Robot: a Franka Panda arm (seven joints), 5 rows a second.
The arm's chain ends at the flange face. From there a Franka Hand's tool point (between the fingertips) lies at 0.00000 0.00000 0.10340 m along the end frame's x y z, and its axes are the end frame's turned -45 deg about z.
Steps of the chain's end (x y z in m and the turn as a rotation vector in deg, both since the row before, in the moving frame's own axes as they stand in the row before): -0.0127, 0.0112, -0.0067, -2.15, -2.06, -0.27; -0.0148, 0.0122, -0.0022, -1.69, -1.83, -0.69; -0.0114, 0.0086, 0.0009, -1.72, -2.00, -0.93; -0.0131, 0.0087, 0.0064, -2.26, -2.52, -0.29
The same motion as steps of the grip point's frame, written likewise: -0.0223, -0.0009, -0.0068, -0.06, -2.98, -0.27; -0.0236, -0.0020, -0.0023, 0.10, -2.49, -0.69; -0.0189, -0.0023, 0.0008, 0.20, -2.63, -0.93; -0.0215, -0.0034, 0.0062, 0.18, -3.38, -0.29
